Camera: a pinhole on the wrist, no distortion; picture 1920 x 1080 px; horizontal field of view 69.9 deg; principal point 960.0 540.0 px. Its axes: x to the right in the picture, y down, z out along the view. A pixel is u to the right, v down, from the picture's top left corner.
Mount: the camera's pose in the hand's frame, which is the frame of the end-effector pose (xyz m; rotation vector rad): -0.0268 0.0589 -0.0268 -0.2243 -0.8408 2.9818
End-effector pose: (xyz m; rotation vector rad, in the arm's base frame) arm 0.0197 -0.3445 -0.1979 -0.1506 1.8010 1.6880
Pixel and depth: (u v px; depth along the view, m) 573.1 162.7 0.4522
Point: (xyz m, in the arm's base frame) 0.1989 0.0567 -0.2605
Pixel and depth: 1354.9 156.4 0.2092
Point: 0.1737 -0.2248 -0.1238
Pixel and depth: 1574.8 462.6 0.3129
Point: 0.3095 -0.2189 -0.1418
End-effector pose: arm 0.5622 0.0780 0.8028 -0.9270 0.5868 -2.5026
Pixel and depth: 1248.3 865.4 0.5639
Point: 0.8920 0.3844 1.1113
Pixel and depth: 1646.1 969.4 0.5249
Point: 0.9421 0.4655 0.9928
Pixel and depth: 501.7 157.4 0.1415
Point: 0.6478 0.0366 0.8763
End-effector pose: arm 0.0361 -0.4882 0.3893 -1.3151 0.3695 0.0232
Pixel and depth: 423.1 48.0 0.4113
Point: 0.2165 -0.1169 0.4920
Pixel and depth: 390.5 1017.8 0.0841
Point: 0.0428 -0.4589 0.4087
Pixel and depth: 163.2 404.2 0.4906
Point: 0.3592 -0.1437 0.5936
